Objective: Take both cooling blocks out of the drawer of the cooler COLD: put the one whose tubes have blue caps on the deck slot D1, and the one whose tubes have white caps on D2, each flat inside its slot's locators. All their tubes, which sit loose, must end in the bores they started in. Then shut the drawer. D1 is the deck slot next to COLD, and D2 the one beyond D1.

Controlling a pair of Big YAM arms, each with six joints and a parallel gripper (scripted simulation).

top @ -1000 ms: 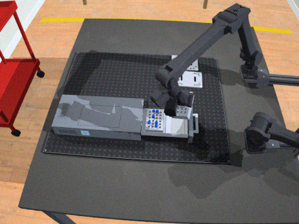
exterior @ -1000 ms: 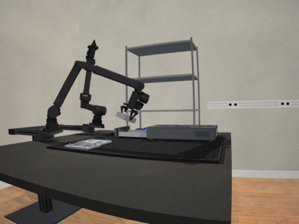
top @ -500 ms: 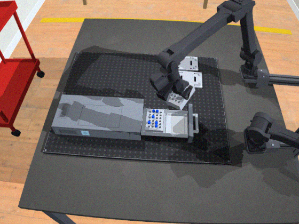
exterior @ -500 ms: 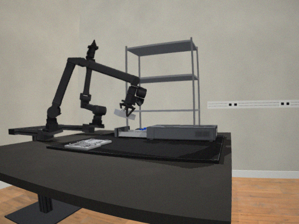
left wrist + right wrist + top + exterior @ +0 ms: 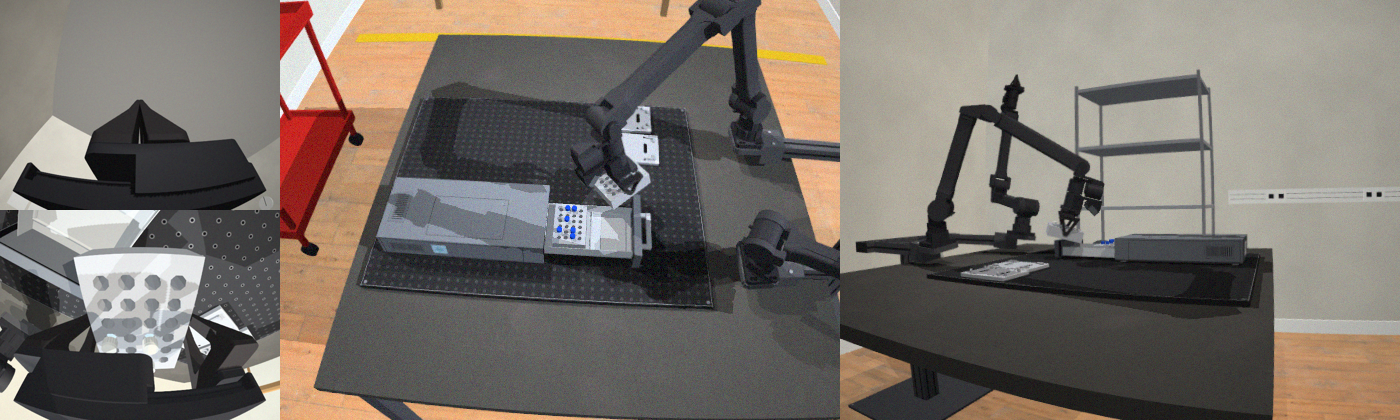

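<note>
My right gripper is now 36 cm to the left of the slot D2, 10 cm above it and 1 cm short of it. From my right hand the other things lie so: cooler COLD: 22 cm ahead, 13 cm to the left, 6 cm below; then slot D1: 23 cm to the right, 10 cm below, 2 cm behind; then perforated deck: 22 cm ahead, 11 cm below, 4 cm to the right.
</note>
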